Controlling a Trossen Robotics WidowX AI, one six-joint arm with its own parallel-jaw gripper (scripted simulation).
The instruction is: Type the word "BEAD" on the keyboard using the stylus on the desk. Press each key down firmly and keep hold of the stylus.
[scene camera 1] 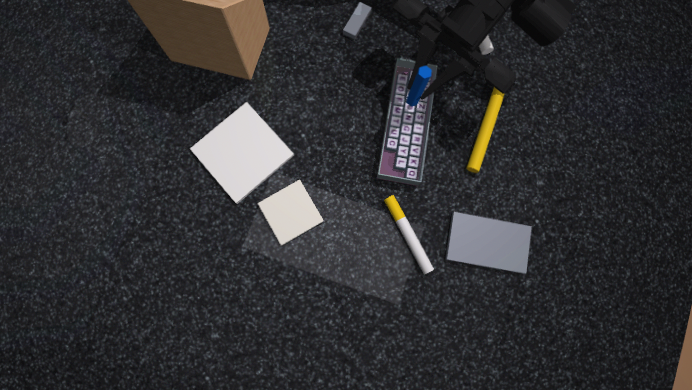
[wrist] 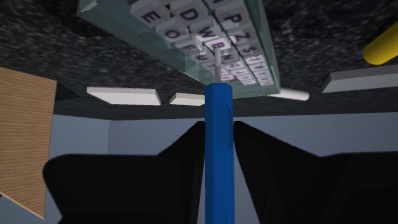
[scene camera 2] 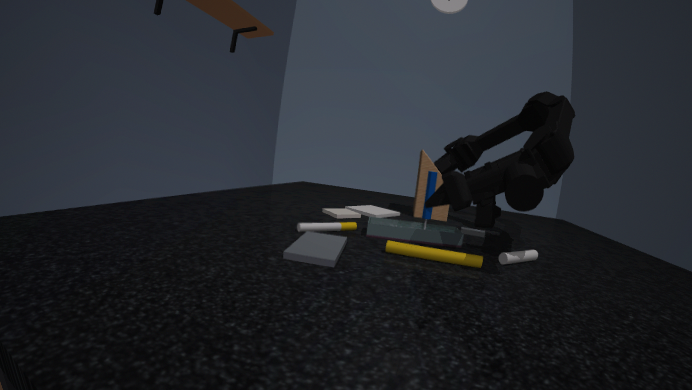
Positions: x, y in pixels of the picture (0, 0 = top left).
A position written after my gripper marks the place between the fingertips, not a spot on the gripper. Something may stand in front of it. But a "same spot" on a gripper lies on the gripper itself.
my gripper: scene camera 1; wrist 218, 127; scene camera 2
same spot on my gripper: (scene camera 2: 440, 198) = (scene camera 1: 443, 84)
